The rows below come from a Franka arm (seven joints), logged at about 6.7 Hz.
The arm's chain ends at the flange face. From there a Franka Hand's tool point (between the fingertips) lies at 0.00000 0.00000 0.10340 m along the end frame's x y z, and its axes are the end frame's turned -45 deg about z.
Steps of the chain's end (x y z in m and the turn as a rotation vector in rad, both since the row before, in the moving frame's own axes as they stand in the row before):
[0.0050, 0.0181, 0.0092, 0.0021, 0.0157, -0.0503]
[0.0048, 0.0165, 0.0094, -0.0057, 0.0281, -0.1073]
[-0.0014, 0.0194, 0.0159, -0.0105, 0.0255, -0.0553]
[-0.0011, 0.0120, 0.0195, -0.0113, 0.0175, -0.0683]
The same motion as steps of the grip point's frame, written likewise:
[-0.0079, 0.0173, 0.0092, -0.0096, 0.0126, -0.0503]
[-0.0065, 0.0174, 0.0094, -0.0239, 0.0158, -0.1073]
[-0.0135, 0.0153, 0.0159, -0.0255, 0.0106, -0.0553]
[-0.0087, 0.0098, 0.0195, -0.0204, 0.0044, -0.0683]

